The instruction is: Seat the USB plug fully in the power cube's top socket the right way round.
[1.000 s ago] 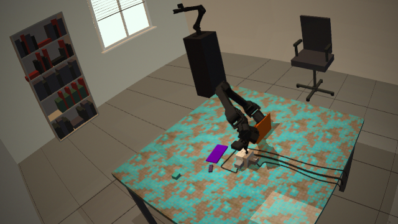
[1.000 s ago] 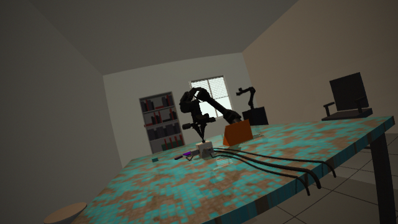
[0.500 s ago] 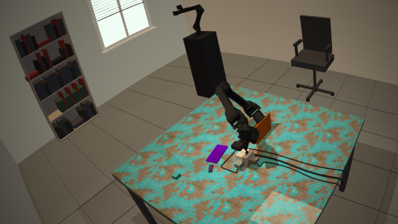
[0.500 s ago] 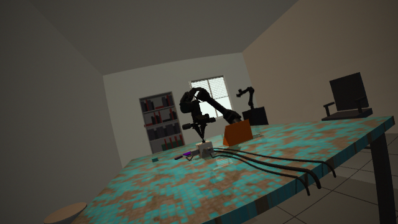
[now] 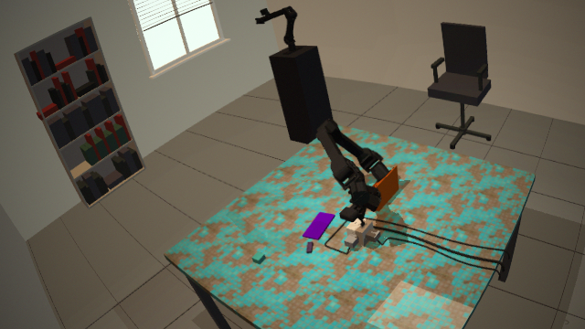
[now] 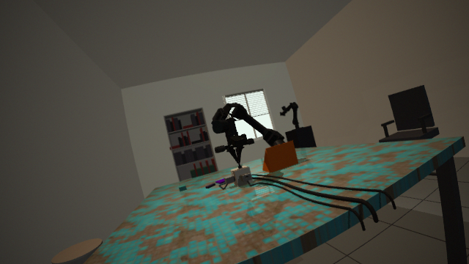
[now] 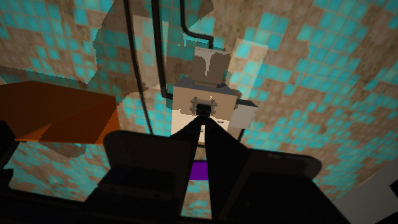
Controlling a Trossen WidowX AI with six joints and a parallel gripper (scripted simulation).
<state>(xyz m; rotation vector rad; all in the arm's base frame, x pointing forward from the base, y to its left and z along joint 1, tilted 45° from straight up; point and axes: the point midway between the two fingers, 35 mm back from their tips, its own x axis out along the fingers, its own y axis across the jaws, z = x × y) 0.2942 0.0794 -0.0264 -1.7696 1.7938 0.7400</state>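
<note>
My gripper tip is 20 mm above the dark USB plug. Round my gripper tip: teal cube (300 mm ahead, 310 mm to the right, 90 mm below); then flat purple slab (20 mm ahead, 220 mm to the right, 100 mm below); then small purple stick (140 mm ahead, 170 mm to the right, 100 mm below).
</note>
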